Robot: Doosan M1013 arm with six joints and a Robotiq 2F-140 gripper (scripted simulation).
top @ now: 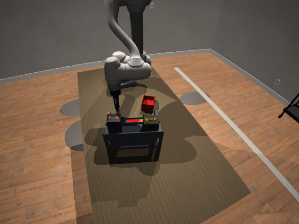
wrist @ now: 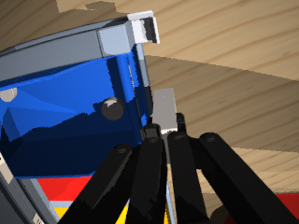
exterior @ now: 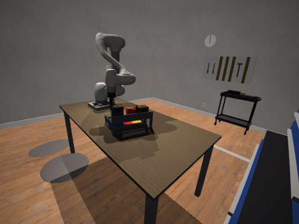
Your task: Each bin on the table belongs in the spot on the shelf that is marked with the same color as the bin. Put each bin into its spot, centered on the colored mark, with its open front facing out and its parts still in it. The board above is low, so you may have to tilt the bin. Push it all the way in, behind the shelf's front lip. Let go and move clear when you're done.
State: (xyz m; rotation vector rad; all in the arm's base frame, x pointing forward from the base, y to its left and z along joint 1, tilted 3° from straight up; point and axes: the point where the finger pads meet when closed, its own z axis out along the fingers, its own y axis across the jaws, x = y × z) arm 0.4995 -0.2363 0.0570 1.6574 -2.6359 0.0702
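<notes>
My gripper is now 30 cm to the right of the red bin, 5 cm above it and 2 cm past it. Round my hand: green toolbox 29 cm ahead, 11 cm to the left, 7 cm above; then dark box 18 cm ahead, 9 cm to the right, 8 cm above; then blue bin 10 cm ahead, 5 cm to the right, 4 cm below.
</notes>
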